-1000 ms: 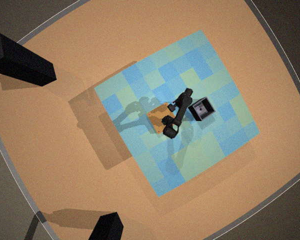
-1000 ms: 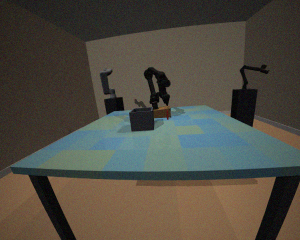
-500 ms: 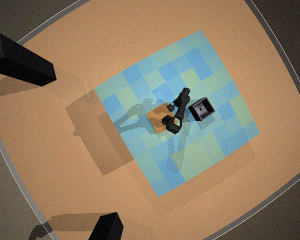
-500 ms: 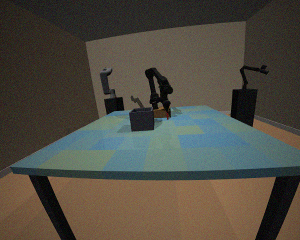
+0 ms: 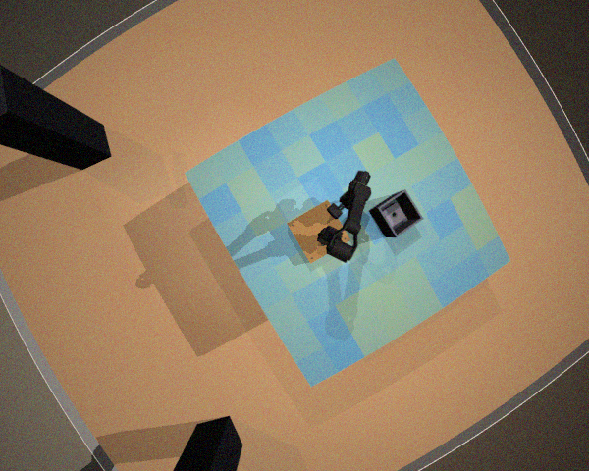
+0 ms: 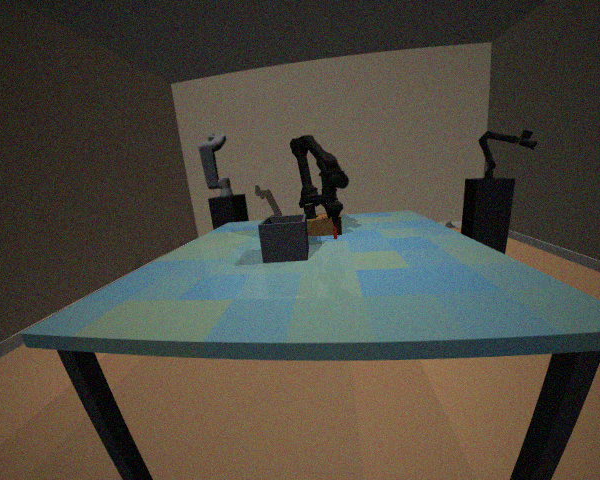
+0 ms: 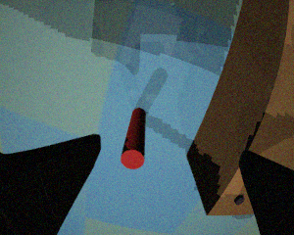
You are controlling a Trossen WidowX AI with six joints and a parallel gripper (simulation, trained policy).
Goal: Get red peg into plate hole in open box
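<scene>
The red peg is 2 cm ahead of my gripper tip, 2 cm to the left of it and 4 cm below it. From my gripper tip the other things lie so: light grey plate: 24 cm ahead, 14 cm to the right, 3 cm below.
</scene>
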